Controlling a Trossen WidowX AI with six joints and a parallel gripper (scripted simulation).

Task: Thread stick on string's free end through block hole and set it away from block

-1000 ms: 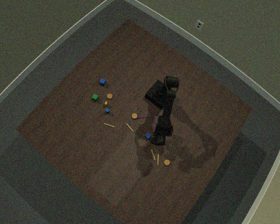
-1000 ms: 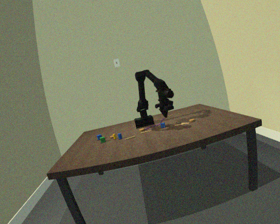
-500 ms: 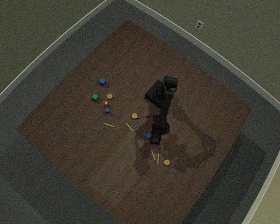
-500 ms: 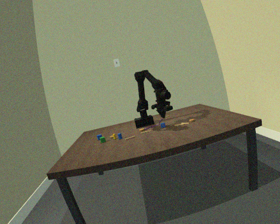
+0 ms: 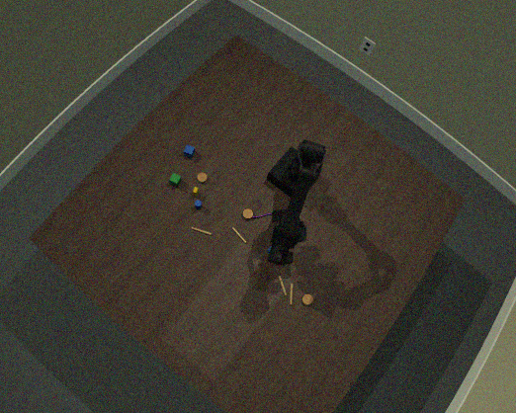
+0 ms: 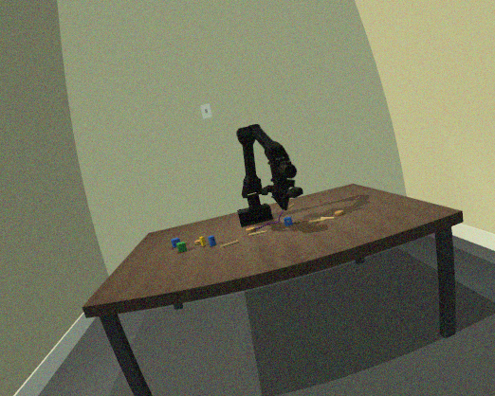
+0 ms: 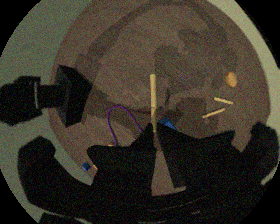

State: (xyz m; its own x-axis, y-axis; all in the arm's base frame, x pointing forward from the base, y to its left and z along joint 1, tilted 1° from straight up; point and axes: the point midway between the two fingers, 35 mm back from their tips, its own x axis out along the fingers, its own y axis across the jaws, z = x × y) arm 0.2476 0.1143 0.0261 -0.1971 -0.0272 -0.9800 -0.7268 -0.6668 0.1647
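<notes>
Now: gripper tip 16 cm to the left of the round wooden button, 5 cm above it and 2 cm past it. Also, from my gripper tip: green cube (46 cm to the right, 6 cm ahead, 4 cm below); then yellow block (37 cm to the right, 5 cm ahead, 4 cm below); then thin stick (1 cm to the left, 1 cm behind).
</notes>
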